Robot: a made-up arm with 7 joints.
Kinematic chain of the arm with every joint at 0, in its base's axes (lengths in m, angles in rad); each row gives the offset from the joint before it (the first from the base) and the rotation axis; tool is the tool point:
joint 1: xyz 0 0.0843 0 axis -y
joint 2: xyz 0 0.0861 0 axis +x
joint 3: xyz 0 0 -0.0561 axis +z
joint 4: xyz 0 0 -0.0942 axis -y
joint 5: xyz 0 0 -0.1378 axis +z
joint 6: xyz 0 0 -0.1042 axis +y
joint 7: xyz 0 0 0 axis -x
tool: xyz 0 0 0
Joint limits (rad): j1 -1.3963..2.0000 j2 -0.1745..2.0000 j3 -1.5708..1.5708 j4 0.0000..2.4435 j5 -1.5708..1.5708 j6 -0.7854..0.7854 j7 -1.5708..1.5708
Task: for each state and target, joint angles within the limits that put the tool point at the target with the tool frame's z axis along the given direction. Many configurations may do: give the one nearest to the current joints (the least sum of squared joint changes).
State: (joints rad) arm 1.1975 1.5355 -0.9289 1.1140 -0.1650 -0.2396 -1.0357
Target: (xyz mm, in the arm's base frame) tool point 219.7 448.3 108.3 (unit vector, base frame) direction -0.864 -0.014 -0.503
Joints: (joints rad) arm 1.6881 1.2476 -1.0112 0.6907 -0.6407 -0.5395 -0.2237
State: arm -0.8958 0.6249 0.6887 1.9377 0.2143 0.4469 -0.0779
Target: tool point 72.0 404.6 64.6 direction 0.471 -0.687 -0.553
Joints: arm -0.4333 0.7470 1.4076 1.8059 -0.0617 0.6806 -0.8359
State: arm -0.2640 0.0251 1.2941 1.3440 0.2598 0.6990 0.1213
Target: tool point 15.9 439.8 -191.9 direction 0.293 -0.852 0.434
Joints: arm -0.3010 0.2755 1.2411 1.1682 -0.0339 0.4829 -0.3573
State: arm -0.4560 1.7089 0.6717 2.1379 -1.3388 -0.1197 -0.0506
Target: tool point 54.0 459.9 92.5 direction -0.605 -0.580 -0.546
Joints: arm -0.2491 1.0390 1.4461 1.3753 -1.3614 -0.3442 0.0437
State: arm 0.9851 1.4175 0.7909 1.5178 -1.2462 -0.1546 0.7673
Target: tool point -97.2 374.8 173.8 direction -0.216 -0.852 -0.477
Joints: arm 1.1426 1.2869 1.0626 1.5670 -1.2673 -0.1720 1.0761
